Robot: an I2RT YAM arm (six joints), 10 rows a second.
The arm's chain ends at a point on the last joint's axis. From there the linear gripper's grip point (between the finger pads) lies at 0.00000 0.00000 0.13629 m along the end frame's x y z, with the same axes.
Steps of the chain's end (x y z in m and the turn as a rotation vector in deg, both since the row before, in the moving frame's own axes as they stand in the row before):
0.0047 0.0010 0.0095 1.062 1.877 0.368
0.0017 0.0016 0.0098 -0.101 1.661 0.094
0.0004 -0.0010 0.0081 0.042 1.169 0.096
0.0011 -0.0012 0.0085 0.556 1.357 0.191
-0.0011 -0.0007 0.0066 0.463 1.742 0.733
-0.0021 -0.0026 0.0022 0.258 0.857 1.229
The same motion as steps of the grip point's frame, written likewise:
0.0092 -0.0015 0.0094 1.062 1.877 0.368
0.0057 0.0018 0.0097 -0.101 1.661 0.094
0.0032 -0.0011 0.0081 0.042 1.169 0.096
0.0043 -0.0025 0.0085 0.556 1.357 0.191
0.0030 -0.0018 0.0065 0.463 1.742 0.733
-0.0001 -0.0032 0.0022 0.258 0.857 1.229

